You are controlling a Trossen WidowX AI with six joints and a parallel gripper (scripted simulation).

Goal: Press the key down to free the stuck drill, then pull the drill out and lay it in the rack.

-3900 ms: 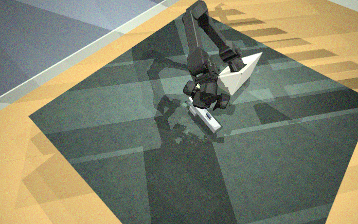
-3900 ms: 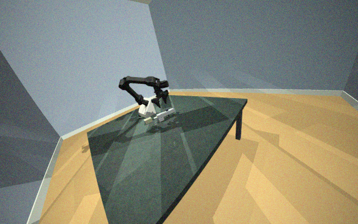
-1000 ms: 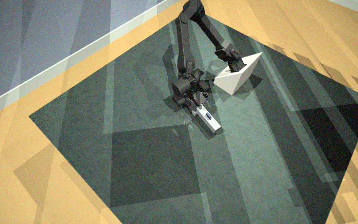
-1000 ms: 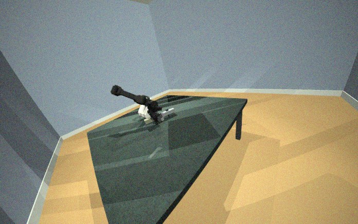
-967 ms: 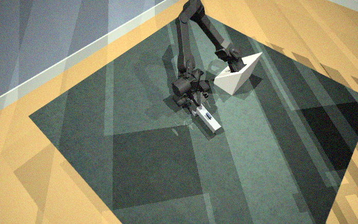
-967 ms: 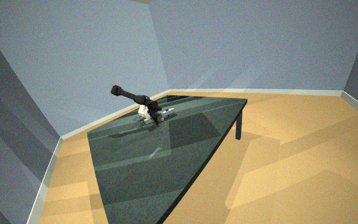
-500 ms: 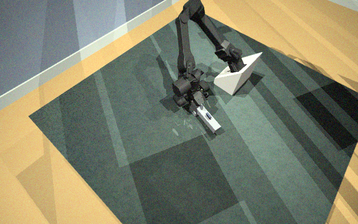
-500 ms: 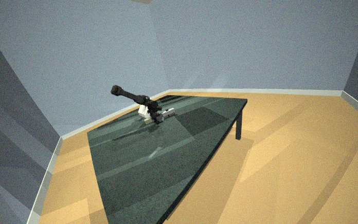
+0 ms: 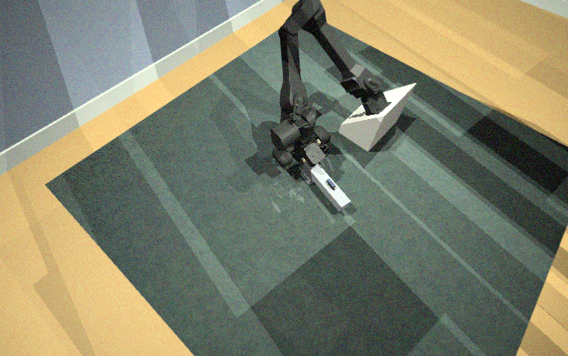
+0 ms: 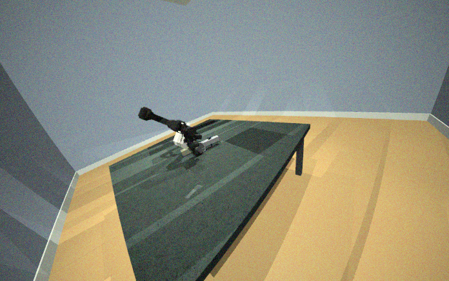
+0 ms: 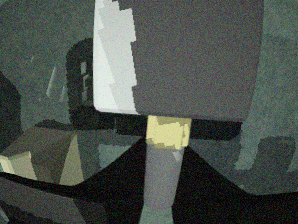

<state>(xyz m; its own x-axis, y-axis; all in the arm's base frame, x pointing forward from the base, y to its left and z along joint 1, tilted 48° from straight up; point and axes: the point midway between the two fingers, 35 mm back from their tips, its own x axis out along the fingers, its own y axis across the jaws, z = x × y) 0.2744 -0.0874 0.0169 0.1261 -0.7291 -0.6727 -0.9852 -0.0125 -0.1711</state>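
The drill is 10 mm ahead of my gripper tip, 50 mm to the left of it and 30 mm above it. The rest, counted from my gripper tip: rack (80 mm behind, 30 mm to the right); dark blue key (20 mm ahead, 150 mm to the left, 40 mm above).
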